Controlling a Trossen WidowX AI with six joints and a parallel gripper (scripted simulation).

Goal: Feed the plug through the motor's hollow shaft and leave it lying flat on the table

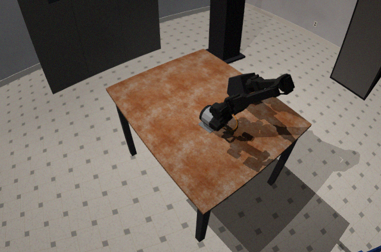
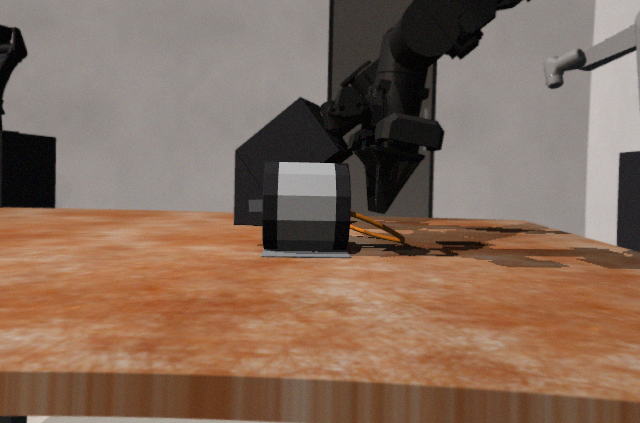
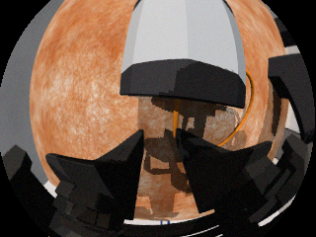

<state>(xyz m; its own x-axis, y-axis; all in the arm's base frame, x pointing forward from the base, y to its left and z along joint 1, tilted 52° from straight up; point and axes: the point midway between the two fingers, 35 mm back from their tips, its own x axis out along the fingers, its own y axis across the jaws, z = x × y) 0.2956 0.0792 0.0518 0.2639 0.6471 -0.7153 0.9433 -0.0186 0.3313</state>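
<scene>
The grey plug is 1 cm ahead of my hand, 14 cm to the right of it and 3 cm below it.
</scene>
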